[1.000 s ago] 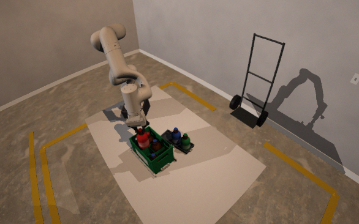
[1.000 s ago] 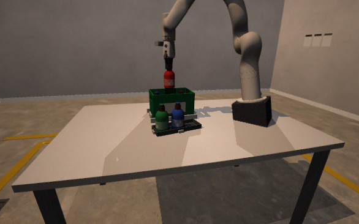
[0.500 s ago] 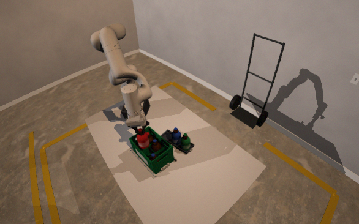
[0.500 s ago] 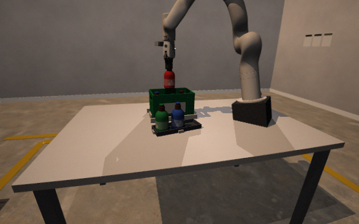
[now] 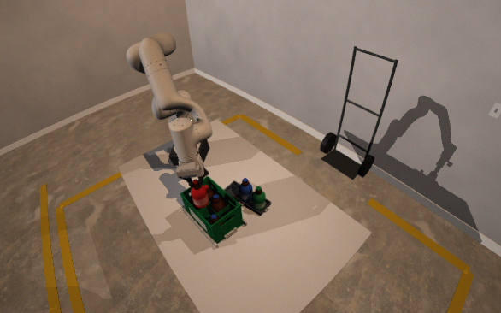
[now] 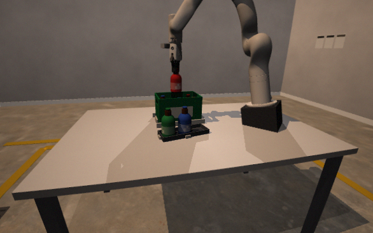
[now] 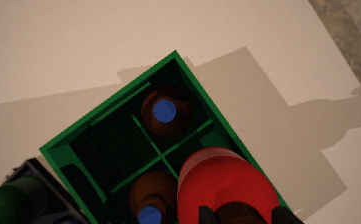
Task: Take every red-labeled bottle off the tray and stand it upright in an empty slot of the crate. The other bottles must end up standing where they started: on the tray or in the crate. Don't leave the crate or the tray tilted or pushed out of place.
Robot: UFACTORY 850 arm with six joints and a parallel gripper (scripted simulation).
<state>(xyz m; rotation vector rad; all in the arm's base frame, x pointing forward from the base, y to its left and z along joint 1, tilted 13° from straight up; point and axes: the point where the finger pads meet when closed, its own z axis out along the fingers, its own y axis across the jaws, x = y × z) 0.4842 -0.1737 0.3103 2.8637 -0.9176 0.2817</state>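
My hand is 7 cm above the red-labeled bottle. From my hand the other things lie so: green crate: 25 cm below, 5 cm to the left; then brown bottle: 25 cm below, 9 cm to the left; then blue-labeled bottle: 27 cm to the left, 25 cm below, 1 cm ahead.
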